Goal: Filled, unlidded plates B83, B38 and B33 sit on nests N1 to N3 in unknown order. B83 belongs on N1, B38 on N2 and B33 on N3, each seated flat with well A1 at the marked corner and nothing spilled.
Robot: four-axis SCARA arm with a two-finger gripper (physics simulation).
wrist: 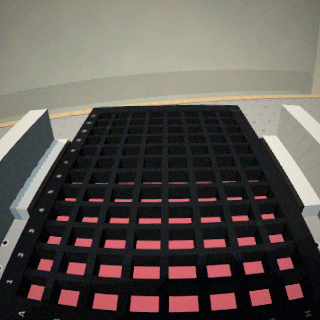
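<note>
A black multi-well plate fills the middle and bottom of the wrist view. Pink-red liquid shows in its nearer wells; the farther wells look dark because of the steep view. The letter A is at the bottom left, H at the bottom right, and row numbers run up the left rim from 1. My gripper is shut on this plate, with one pale finger pad against each long side. No plate label is readable, so I cannot tell which of B83, B38 or B33 it is. The nests, their marked corners and the other plates do not show.
A light grey deck with small holes shows beside and beyond the plate. A yellow-orange line runs along its far edge. Beyond it are a greenish-grey floor and a plain wall.
</note>
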